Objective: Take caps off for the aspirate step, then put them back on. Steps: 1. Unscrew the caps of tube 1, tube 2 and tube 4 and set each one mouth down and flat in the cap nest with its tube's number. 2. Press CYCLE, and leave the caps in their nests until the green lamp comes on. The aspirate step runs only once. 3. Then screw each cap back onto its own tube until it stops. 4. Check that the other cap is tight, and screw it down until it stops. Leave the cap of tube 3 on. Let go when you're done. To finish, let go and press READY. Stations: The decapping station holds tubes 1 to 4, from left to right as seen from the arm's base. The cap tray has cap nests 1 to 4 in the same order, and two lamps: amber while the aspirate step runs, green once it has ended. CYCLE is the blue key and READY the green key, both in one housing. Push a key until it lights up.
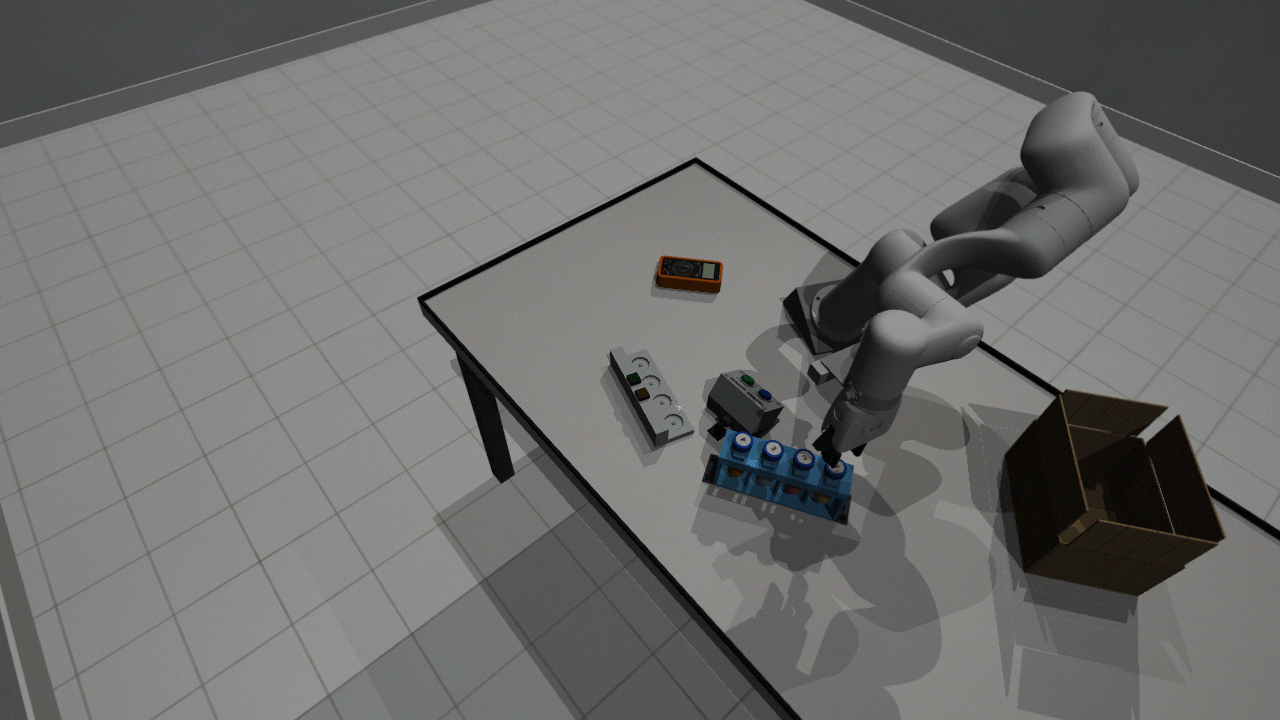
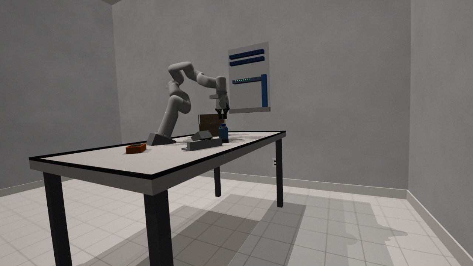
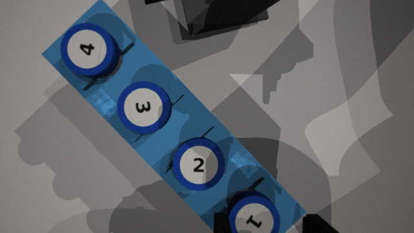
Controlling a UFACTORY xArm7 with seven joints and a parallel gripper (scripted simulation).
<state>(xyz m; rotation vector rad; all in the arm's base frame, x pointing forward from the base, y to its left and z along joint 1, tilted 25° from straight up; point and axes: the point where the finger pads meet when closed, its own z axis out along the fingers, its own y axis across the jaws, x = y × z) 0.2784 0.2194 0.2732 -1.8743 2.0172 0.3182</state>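
My hand is 6 cm above the cap 1. Round my hand: cap 3 (7 cm ahead, 7 cm to the right, 6 cm below); then cap 2 (3 cm ahead, 4 cm to the right, 6 cm below); then cap 4 (10 cm ahead, 11 cm to the right, 6 cm below).
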